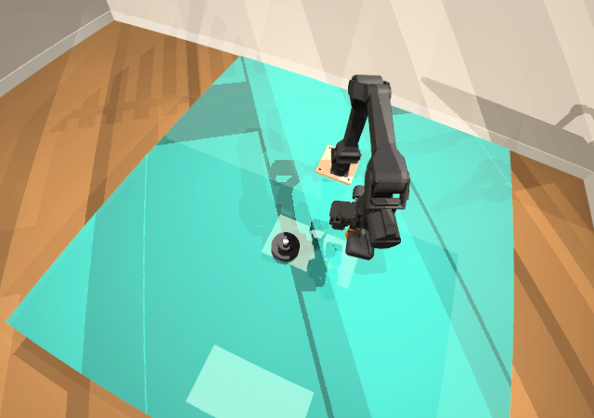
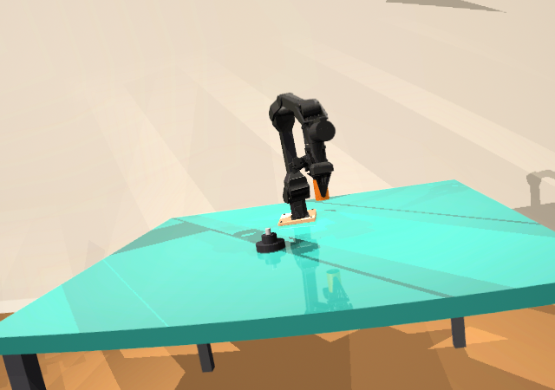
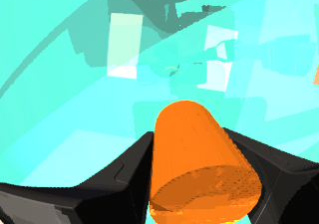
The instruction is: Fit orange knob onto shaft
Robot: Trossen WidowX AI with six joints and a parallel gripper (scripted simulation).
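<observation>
The round black pedestal lies 40 mm ahead of my gripper tip, 170 mm to the right of it and 90 mm below it. Also, from my gripper tip: orange knob (30 mm above).
</observation>
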